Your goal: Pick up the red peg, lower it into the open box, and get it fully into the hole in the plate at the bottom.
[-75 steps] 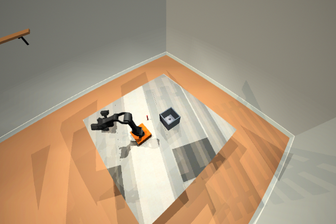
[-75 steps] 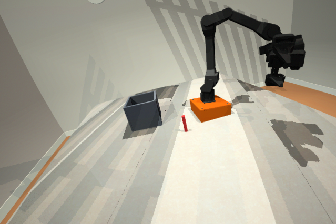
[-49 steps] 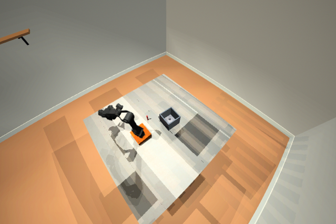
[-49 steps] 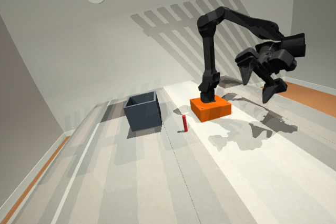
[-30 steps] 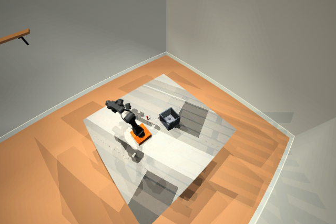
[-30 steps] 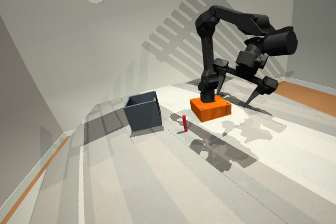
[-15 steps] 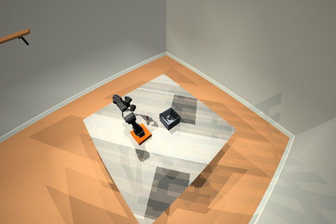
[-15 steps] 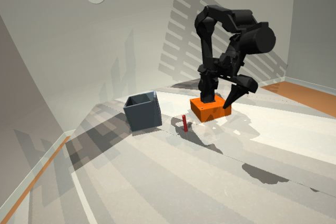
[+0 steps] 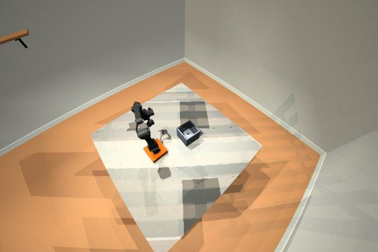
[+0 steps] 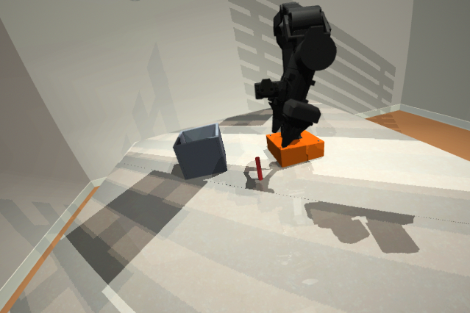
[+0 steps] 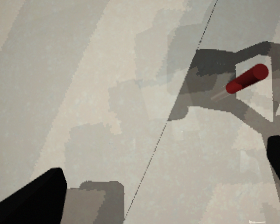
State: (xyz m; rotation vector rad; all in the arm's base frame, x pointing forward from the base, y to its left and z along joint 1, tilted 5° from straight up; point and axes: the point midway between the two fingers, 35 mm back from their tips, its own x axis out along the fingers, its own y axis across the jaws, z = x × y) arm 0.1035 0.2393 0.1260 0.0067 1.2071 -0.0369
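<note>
Now: gripper tip 50 mm short of the red peg, 90 mm to the left of it and 130 mm above it. From my gripper tip the other things lie so: plate 230 mm ahead, 260 mm to the right, 120 mm below.
</note>
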